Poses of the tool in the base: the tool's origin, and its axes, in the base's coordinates. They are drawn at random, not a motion.
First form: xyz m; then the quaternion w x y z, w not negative.
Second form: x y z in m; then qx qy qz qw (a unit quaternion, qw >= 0). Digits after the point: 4 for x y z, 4 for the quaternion.
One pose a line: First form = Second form
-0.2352 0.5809 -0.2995 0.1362 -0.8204 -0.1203 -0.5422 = -0.2352 0.5809 -0.2995 -0.8204 -0.1203 -0.5422 0.1362
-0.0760 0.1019 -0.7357 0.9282 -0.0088 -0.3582 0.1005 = -0.0760 0.1019 -0.7357 -0.0088 -0.3582 0.1005 0.9282
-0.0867 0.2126 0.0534 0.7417 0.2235 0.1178 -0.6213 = -0.0867 0.2126 0.0534 0.2235 0.1178 -0.6213 0.7417
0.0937 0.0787 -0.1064 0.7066 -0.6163 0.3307 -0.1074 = 0.0937 0.0787 -0.1064 -0.6163 0.3307 -0.1074 0.7066
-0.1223 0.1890 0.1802 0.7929 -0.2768 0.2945 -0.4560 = -0.1223 0.1890 0.1802 -0.2768 0.2945 -0.4560 0.7929
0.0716 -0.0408 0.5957 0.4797 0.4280 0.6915 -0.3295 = 0.0716 -0.0408 0.5957 0.4280 0.6915 -0.3295 0.4797
